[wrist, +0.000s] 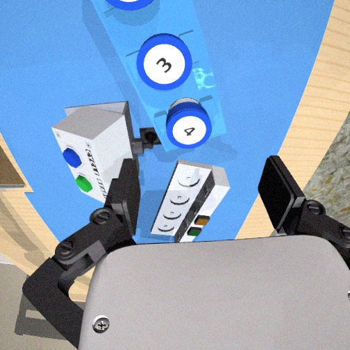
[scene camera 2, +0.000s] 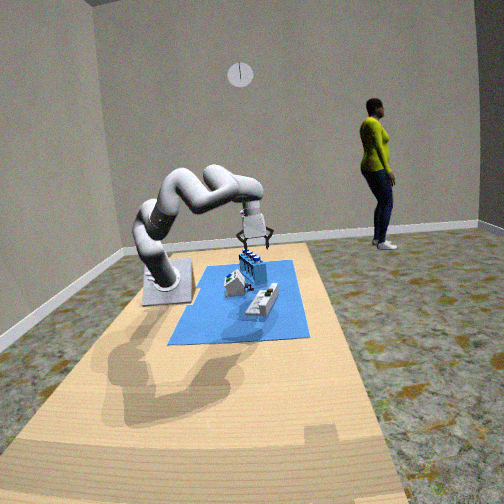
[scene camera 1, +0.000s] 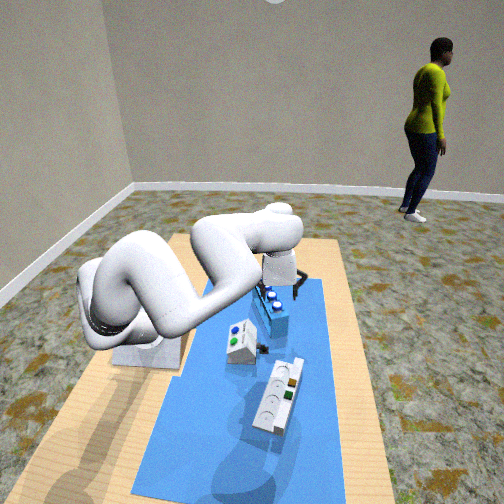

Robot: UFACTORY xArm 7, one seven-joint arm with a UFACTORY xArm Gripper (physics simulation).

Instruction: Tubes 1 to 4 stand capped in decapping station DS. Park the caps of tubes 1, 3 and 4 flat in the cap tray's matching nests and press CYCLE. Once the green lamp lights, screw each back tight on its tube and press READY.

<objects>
One and the same spot on a blue mat: (wrist: pixel 260 63) is (scene camera 2: pixel 280 278).
</objects>
